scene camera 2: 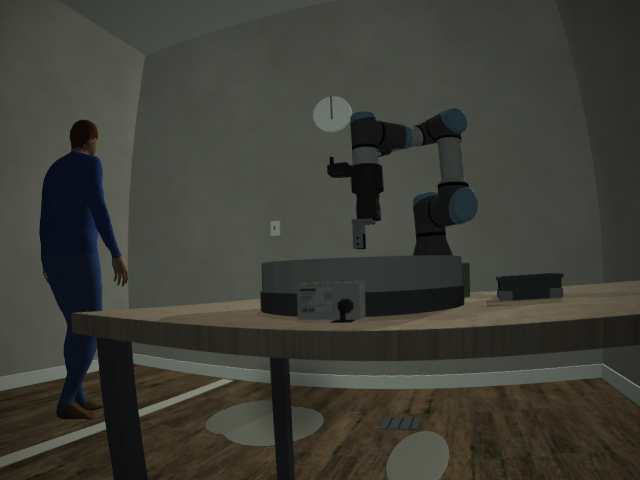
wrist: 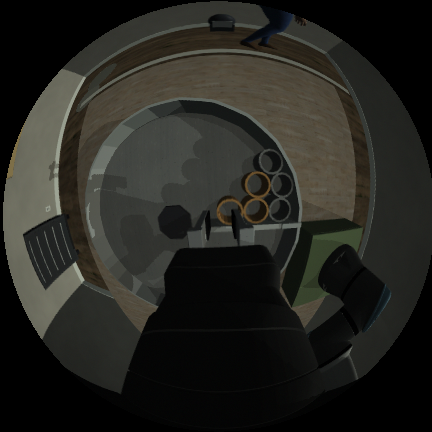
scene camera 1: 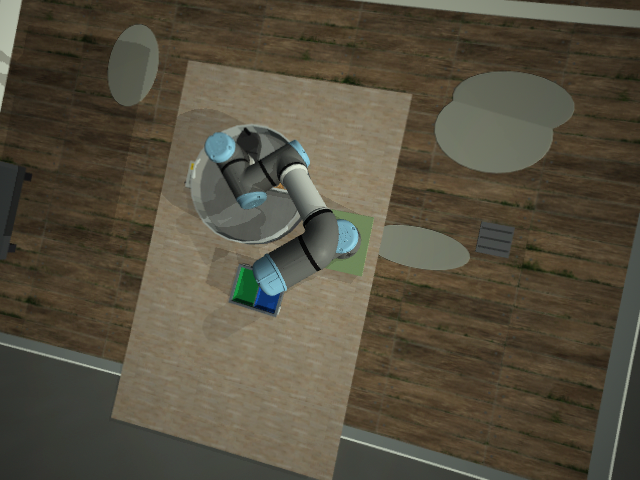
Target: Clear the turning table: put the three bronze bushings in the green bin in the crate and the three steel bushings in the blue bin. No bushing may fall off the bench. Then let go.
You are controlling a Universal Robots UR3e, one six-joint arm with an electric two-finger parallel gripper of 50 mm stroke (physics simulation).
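Seen in the pictures: gripper, fingertip midpoint: point(scene camera 2: 359, 248) point(wrist: 220, 218); arm's base, origin of the base link: point(wrist: 336, 266).
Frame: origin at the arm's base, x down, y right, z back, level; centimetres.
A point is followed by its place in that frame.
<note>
Three bronze bushings point(wrist: 257, 172) @[y 16.7, x -0.2, z -26.0 cm] point(wrist: 255, 222) @[y 9.5, x -0.3, z -25.1 cm] point(wrist: 218, 211) @[y 10.5, x -0.2, z -30.8 cm] and three steel bushings point(wrist: 270, 150) @[y 20.4, x -0.2, z -24.4 cm] point(wrist: 292, 185) @[y 15.9, x -0.3, z -20.1 cm] point(wrist: 290, 209) @[y 12.3, x -0.3, z -19.8 cm] stand in a cluster on the turning table point(wrist: 145, 155) @[y 18.5, x 3.6, z -45.0 cm] point(scene camera 1: 279, 222) @[y -2.0, x 3.6, z -23.7 cm] point(scene camera 2: 361, 273) @[y -0.6, x 1.8, z -57.8 cm], beside its rim. My gripper point(wrist: 220, 218) @[y 10.7, x -4.2, z -30.5 cm] point(scene camera 2: 359, 247) @[y 10.7, x -4.2, z -30.5 cm] is open and empty, above the turning table. In the wrist view its right finger overlaps the leftmost bronze bushing. The green bin point(scene camera 1: 246, 284) @[y -29.0, x 8.3, z -28.5 cm] shows no bushing in its visible part. The blue bin point(scene camera 1: 268, 301) @[y -31.8, x 8.3, z -18.0 cm] is partly hidden by the arm. Both are in the crate point(scene camera 1: 252, 310) @[y -35.4, x 3.9, z -21.6 cm] point(scene camera 2: 529, 288) @[y -28.7, x 6.6, z -31.5 cm].
A pale bar point(wrist: 275, 226) @[y 9.3, x -0.9, z -22.0 cm] crosses the turning table just beside the bushings. A dark hub point(wrist: 174, 221) @[y 7.1, x 2.8, z -38.1 cm] stands at its centre. The green base block point(wrist: 325, 237) @[y 7.6, x 0.5, z -8.7 cm] point(scene camera 1: 366, 227) @[y 7.0, x 0.0, z 6.2 cm] is close to the rim. A labelled box point(scene camera 2: 315, 301) @[y 4.8, x 6.0, z -63.6 cm] stands on the bench point(scene camera 2: 206, 317) @[y 23.2, x 8.9, z -68.7 cm]. A person point(scene camera 2: 74, 222) stands beyond it.
</note>
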